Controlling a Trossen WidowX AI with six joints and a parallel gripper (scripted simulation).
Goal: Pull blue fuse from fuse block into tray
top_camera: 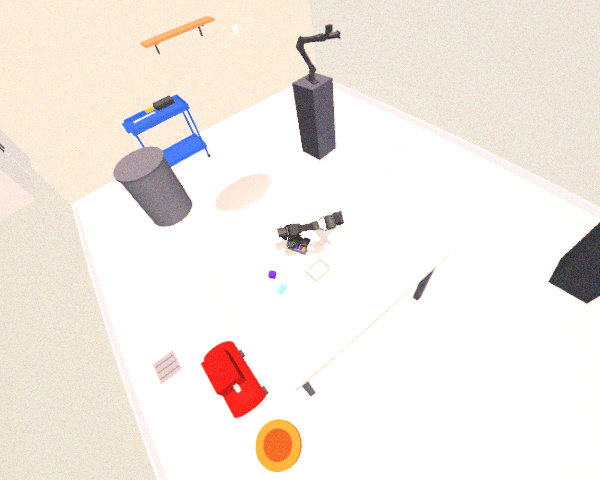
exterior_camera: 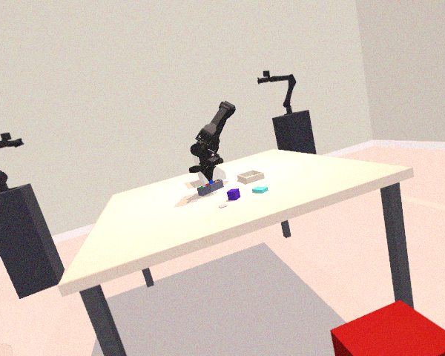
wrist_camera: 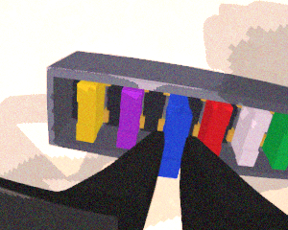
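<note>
The purple fuse lies 3 cm below my gripper tip, 2 cm to the left of it and 1 cm behind it. From my gripper tip the other things lie so: yellow fuse 4 cm to the left, 3 cm below, 1 cm behind; then red fuse 3 cm below, 2 cm to the right, 1 cm ahead; then blue fuse 1 cm below.
</note>
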